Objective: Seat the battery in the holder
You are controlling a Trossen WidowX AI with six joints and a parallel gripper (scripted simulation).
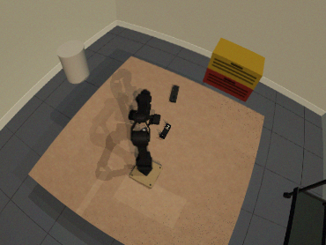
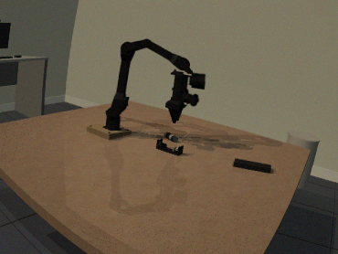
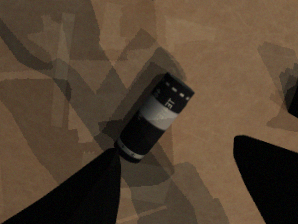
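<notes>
The spring coil lies 110 mm to the right of my gripper tip, 110 mm ahead of it and 70 mm below it.
</notes>
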